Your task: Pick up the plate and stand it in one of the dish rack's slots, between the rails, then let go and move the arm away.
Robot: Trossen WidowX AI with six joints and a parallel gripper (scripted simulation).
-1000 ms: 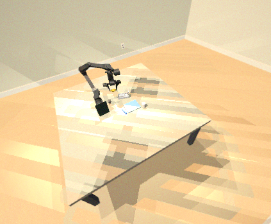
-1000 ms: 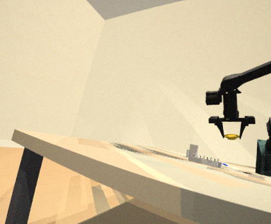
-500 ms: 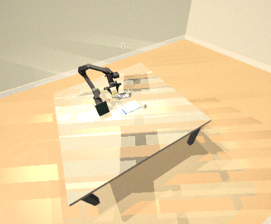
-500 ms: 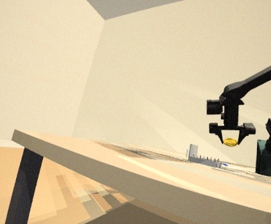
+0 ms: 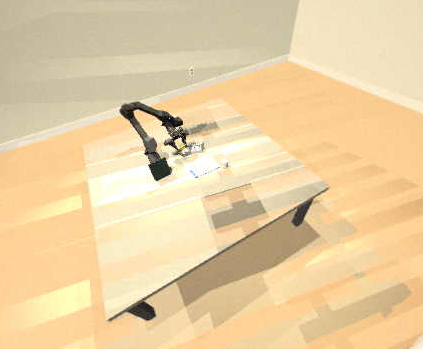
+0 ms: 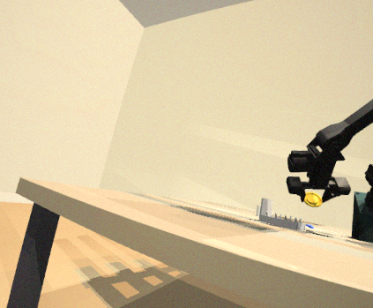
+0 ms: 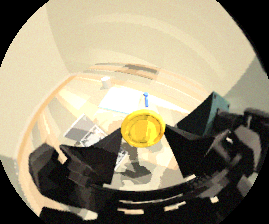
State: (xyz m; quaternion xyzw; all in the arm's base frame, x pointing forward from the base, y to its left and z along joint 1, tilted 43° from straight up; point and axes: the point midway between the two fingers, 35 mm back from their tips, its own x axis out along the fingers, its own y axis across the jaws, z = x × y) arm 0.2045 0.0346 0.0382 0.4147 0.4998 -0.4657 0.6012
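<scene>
Right now the grey dish rack is 9 cm ahead of my gripper tip, 7 cm below it and 5 cm to the left of it. From my gripper tip the other things lie so: blue pen-like object 17 cm to the right, 9 cm below, 2 cm behind; then light blue mat 15 cm to the right, 9 cm below, 8 cm ahead; then yellow plate 1 cm to the left, 1 cm above.
</scene>
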